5 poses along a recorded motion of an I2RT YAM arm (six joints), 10 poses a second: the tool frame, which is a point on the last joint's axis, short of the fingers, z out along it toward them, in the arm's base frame.
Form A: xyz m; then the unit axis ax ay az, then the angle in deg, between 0 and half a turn.
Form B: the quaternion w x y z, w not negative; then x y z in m. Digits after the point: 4 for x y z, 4 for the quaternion.
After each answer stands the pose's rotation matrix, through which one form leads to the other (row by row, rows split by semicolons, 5 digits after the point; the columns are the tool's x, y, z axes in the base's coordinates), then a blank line. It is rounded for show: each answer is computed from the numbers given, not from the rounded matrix.
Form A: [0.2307, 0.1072, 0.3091, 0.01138, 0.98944, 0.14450, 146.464]
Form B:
[0.2885, 0.0109, 0.9474, 0.1384, 0.2307, 0.1072, 0.3091]
-0.83330 -0.05919 0.54964; 0.10048 0.96148 0.25586; -0.54361 0.26844 -0.79525

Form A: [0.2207, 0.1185, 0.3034, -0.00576, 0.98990, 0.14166, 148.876]
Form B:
[0.2683, -0.0055, 0.9536, 0.1365, 0.2207, 0.1185, 0.3034]
-0.85599 -0.08381 0.51016; 0.06264 0.96269 0.26325; -0.51319 0.25729 -0.81880

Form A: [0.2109, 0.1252, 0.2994, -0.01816, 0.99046, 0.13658, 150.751]
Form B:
[0.2525, -0.0176, 0.9584, 0.1322, 0.2109, 0.1252, 0.2994]
-0.87189 -0.10041 0.47930; 0.03305 0.96445 0.26218; -0.48859 0.24444 -0.83757

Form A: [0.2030, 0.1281, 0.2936, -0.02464, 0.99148, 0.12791, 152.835]
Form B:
[0.2348, -0.0240, 0.9638, 0.1243, 0.2030, 0.1281, 0.2936]
-0.88855 -0.10456 0.44671; 0.01223 0.96794 0.25090; -0.45862 0.22840 -0.85878

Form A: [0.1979, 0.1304, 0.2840, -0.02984, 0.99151, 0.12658, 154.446]
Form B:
[0.2212, -0.0291, 0.9670, 0.1234, 0.1979, 0.1304, 0.2840]
-0.90049 -0.11088 0.42051; -0.00168 0.96783 0.25160; -0.43488 0.22586 -0.87170

